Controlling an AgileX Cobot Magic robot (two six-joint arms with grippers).
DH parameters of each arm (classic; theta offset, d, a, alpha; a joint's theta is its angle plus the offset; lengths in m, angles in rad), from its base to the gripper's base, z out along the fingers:
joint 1: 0 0.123 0 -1.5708
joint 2: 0.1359 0 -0.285 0
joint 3: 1.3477 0 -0.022 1.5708
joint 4: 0 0.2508 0 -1.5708
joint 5: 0 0 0.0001 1.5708
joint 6: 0 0.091 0 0
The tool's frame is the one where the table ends.
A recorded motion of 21 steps. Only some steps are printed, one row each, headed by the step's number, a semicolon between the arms.
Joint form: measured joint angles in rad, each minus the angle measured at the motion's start. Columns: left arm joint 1, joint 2, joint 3, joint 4, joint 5, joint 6; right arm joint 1, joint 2, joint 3, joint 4, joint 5, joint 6.
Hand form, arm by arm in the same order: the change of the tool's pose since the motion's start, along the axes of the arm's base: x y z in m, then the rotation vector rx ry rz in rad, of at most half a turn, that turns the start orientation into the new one. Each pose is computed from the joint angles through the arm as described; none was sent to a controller.
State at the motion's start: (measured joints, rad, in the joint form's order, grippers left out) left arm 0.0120 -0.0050 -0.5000 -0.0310 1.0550 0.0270; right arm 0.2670 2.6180 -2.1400 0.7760 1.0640 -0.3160
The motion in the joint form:
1: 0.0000 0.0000 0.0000 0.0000 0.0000 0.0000; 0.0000 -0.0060 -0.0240 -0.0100 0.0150 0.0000
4: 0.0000 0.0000 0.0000 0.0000 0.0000 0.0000; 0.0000 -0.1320 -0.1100 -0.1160 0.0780 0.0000
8: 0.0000 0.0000 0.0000 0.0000 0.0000 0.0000; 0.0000 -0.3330 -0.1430 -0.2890 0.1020 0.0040
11: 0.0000 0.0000 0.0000 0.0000 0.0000 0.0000; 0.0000 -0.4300 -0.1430 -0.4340 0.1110 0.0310
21: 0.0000 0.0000 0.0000 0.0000 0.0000 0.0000; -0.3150 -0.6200 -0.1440 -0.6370 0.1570 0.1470
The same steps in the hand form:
1: 0.0000 0.0000 0.0000 0.0000 0.0000 0.0000; 0.0020 0.0004 0.0089 -0.0002 -0.0200 0.0134
4: 0.0000 0.0000 0.0000 0.0000 0.0000 0.0000; 0.0043 -0.0040 0.0926 -0.0464 -0.2023 0.0805
8: 0.0000 0.0000 0.0000 0.0000 0.0000 0.0000; -0.0141 -0.0211 0.1975 -0.1644 -0.4471 0.1011
11: 0.0000 0.0000 0.0000 0.0000 0.0000 0.0000; -0.0283 -0.0363 0.2403 -0.2827 -0.5488 0.0797
21: 0.0000 0.0000 0.0000 0.0000 0.0000 0.0000; -0.0524 -0.2010 0.3222 -0.5205 -0.6035 -0.3453

